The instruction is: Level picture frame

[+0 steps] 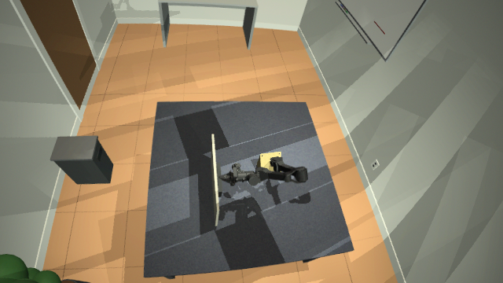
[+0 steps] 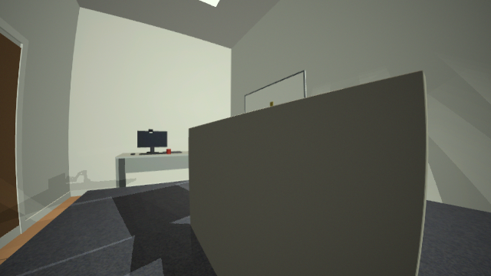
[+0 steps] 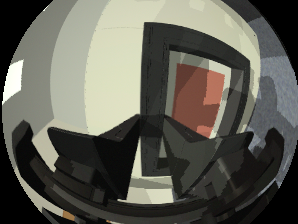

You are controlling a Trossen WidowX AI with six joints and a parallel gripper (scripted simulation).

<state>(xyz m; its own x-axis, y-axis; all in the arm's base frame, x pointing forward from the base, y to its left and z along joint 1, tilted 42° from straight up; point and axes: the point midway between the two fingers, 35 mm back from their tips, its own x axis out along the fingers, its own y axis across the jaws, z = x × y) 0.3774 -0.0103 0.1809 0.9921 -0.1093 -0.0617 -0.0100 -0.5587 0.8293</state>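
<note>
Right now the picture frame is 5 cm below my gripper tip, 1 cm to the right of it and 1 cm ahead of it. From my gripper tip the other things lie so: wall panel: 6 cm below, 2 cm to the right, 2 cm ahead.
</note>
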